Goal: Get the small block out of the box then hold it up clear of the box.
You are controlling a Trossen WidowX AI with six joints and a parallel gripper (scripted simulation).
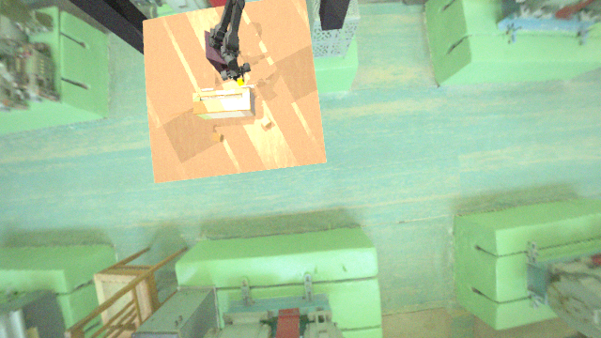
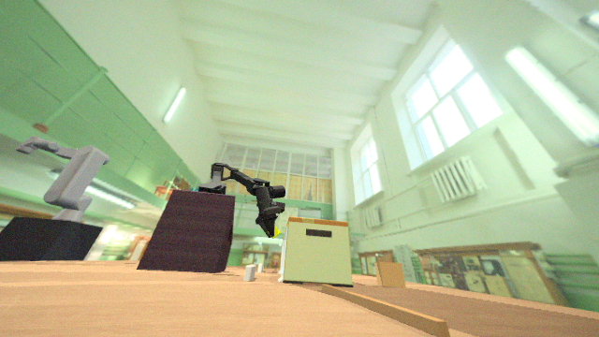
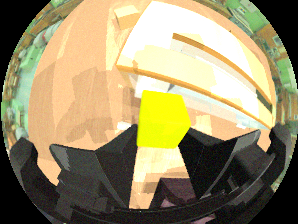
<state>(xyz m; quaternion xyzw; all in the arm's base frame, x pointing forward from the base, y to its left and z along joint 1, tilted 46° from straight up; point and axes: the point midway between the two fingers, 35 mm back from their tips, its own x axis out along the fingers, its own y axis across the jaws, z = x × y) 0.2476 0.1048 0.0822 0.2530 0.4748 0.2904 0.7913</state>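
The yellow block lies 1 cm ahead of my gripper tip and 2 cm above it. From my gripper tip the other things lie so: flat wooden strip: 9 cm ahead, 51 cm to the right, 11 cm below; pale box: 7 cm ahead, 15 cm to the right, 6 cm below.
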